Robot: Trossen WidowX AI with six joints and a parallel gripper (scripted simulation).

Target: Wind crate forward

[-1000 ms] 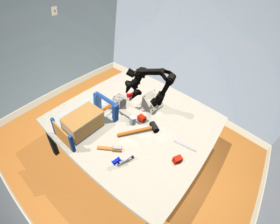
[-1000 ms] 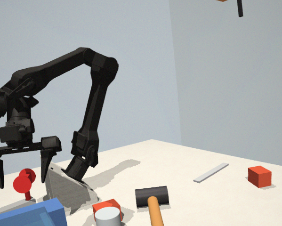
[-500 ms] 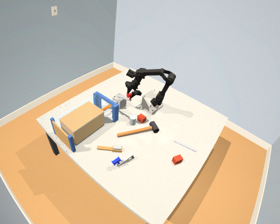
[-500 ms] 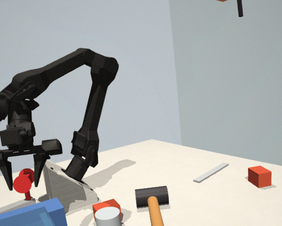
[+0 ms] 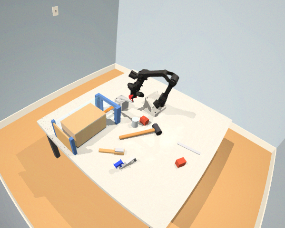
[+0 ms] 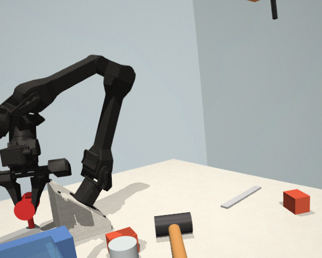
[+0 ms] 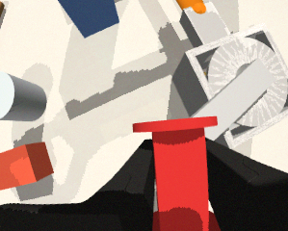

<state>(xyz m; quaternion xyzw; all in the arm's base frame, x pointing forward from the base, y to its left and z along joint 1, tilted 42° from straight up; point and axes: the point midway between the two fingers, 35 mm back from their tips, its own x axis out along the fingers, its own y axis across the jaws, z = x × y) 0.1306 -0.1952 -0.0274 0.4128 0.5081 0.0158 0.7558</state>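
My gripper tip is now 1 cm past the grey winch, 10 cm to the left of it and 10 cm above it. Round my gripper tip: grey crank bar: 1 cm behind, 3 cm to the right, 3 cm below; then blue frame: 17 cm ahead, 10 cm to the right, 3 cm below; then red knob: 1 cm behind, 1 cm to the left.
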